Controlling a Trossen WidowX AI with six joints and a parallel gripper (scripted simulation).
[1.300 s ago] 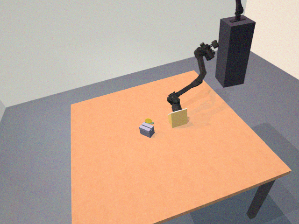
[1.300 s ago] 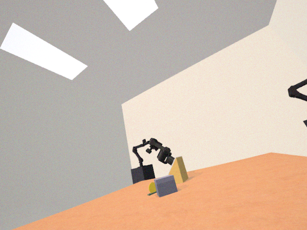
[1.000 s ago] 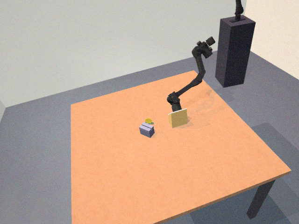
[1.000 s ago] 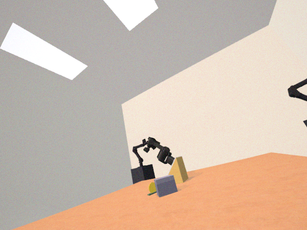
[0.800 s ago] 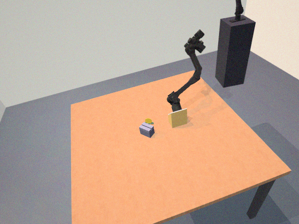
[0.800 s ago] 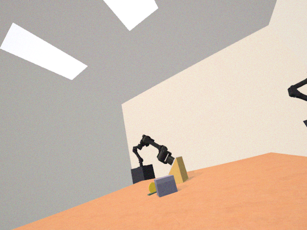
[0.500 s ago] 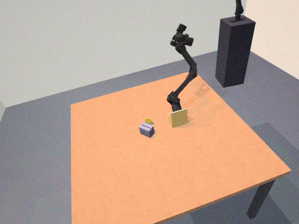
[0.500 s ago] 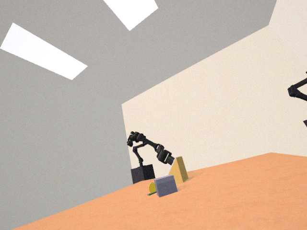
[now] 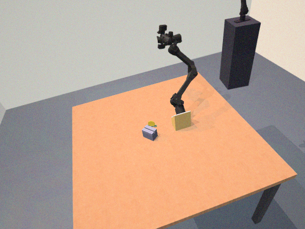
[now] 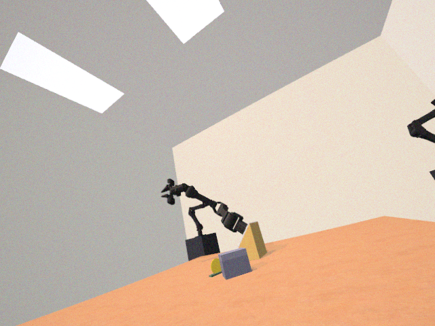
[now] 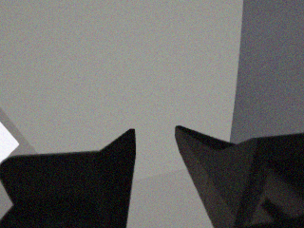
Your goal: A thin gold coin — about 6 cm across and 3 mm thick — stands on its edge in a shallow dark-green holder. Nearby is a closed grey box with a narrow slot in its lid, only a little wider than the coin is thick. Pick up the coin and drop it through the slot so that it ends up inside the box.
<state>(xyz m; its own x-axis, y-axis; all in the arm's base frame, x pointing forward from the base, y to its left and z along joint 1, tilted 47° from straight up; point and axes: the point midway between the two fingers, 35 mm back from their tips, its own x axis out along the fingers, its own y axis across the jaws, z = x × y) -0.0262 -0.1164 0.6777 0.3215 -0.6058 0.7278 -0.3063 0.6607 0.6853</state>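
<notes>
My gripper tip is now 200 mm short of the gold coin, 550 mm to the right of it and 470 mm above it.
</notes>
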